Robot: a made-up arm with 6 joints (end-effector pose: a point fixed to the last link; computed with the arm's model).
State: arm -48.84 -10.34 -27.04 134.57 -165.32 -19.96
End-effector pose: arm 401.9 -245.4 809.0 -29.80 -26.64 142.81
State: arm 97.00 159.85 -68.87 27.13 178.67 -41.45
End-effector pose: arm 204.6 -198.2 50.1 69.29 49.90 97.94
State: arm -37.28 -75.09 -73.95 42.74 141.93 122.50
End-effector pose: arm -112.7 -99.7 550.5 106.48 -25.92 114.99
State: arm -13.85 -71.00 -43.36 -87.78 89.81 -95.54
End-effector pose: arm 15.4 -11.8 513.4 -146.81 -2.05 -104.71
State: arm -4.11 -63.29 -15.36 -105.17 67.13 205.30
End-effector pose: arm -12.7 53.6 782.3 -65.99 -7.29 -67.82
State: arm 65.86 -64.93 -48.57 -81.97 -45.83 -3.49
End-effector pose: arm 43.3 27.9 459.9 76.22 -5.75 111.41
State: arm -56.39 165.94 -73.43 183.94 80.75 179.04
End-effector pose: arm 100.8 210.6 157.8 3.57 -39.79 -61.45
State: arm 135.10 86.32 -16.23 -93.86 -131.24 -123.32
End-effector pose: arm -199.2 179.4 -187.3 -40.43 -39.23 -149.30
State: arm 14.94 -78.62 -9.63 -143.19 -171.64 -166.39
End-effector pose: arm -297.9 87.1 824.9 -166.51 61.87 -175.71
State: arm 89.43 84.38 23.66 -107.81 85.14 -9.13
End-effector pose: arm -54.8 673.5 -249.3 37.66 12.88 -13.88
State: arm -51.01 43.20 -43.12 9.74 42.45 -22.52
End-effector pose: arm 139.2 -486.8 145.8 21.66 43.92 -41.89
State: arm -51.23 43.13 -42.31 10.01 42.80 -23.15
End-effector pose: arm 142.8 -494.0 147.5 22.07 42.70 -41.98
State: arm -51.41 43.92 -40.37 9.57 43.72 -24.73
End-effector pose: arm 150.4 -506.2 143.5 23.48 40.64 -42.70
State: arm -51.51 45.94 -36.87 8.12 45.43 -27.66
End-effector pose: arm 163.3 -525.1 130.8 26.38 37.44 -44.23
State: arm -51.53 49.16 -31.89 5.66 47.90 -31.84
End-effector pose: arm 180.8 -549.1 108.5 30.79 33.19 -46.51
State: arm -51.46 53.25 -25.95 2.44 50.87 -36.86
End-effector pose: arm 200.7 -574.2 77.7 36.34 28.34 -49.31
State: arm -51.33 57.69 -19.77 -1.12 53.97 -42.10
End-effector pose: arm 220.1 -596.7 41.5 42.37 23.49 -52.32
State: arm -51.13 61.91 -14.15 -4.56 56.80 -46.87
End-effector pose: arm 236.8 -613.1 4.5 48.03 19.30 -55.17
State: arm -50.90 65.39 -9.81 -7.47 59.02 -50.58
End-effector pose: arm 248.7 -622.1 -28.0 52.56 16.29 -57.57
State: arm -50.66 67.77 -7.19 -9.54 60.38 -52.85
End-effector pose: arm 255.2 -624.1 -51.5 55.40 14.76 -59.23
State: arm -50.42 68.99 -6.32 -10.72 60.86 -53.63
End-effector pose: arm 256.8 -620.6 -64.7 56.42 14.68 -60.09
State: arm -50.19 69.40 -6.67 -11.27 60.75 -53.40
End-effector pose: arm 254.8 -613.6 -70.3 56.20 15.56 -60.39
